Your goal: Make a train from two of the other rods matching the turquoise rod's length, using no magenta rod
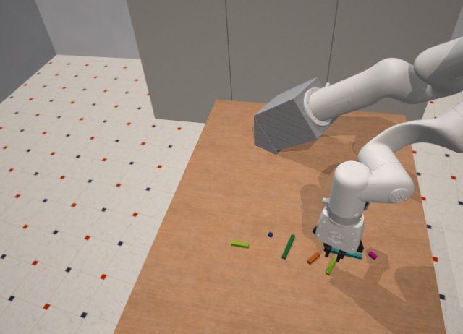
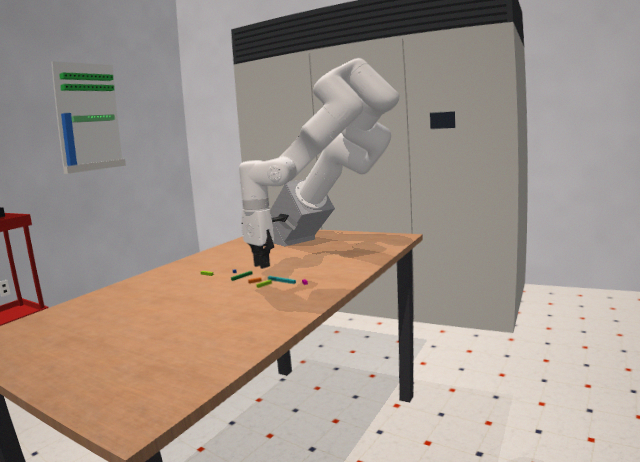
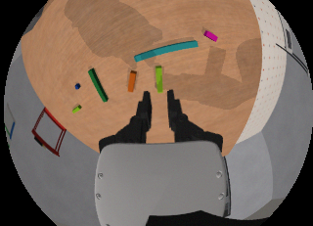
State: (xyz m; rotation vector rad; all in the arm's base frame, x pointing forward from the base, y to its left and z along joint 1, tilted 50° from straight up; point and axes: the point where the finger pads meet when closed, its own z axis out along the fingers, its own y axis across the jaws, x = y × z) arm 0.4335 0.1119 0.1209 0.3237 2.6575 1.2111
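My gripper is now 70 mm above the orange rod, 50 mm to the left of it and 10 mm past it. The rest, counted from my hand: turquoise rod: 70 mm below, 50 mm behind, 20 mm to the left; green rod: 120 mm to the right, 70 mm below, 20 mm behind; magenta rod: 100 mm to the left, 70 mm below, 70 mm behind.
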